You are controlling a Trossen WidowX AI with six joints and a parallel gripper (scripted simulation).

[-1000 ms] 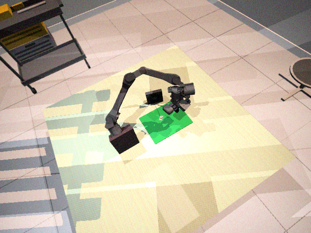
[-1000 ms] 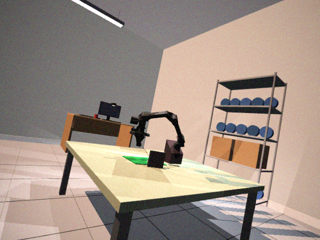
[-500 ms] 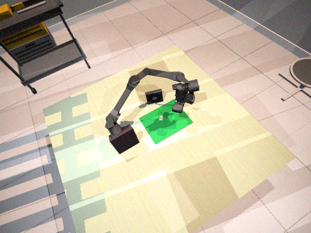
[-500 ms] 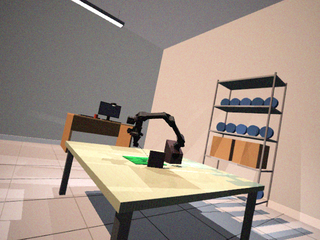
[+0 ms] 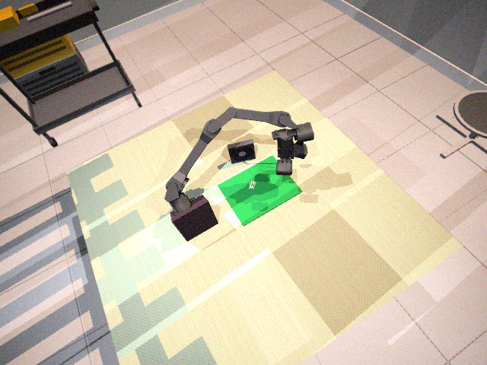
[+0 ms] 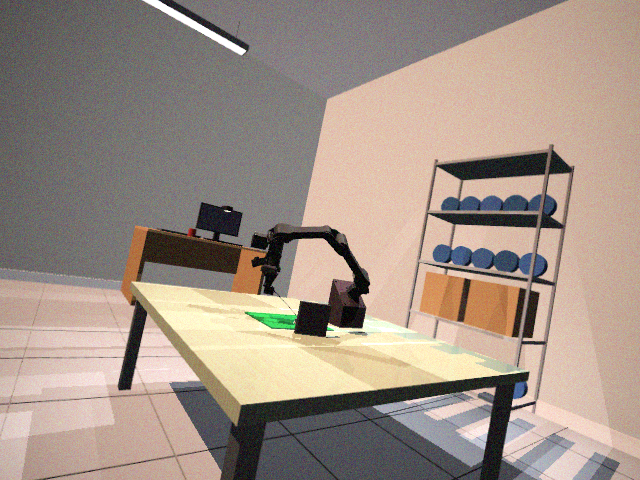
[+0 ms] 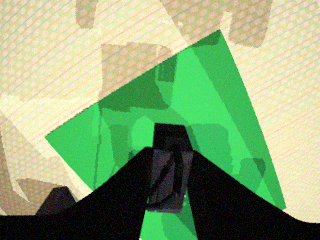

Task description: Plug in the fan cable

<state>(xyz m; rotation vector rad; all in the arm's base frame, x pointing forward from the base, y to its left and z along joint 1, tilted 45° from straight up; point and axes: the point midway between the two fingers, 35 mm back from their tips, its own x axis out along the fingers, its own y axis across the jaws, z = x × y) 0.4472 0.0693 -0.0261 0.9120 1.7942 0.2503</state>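
My gripper tip is now 13 cm above the green board, 12 cm past it and 2 cm to the right of it. Also, from my gripper tip: fan header (14 cm behind, 12 cm below, 4 cm to the left); then dark fan plug (1 cm behind); then dark fan block (19 cm to the left, 13 cm behind, 6 cm below).
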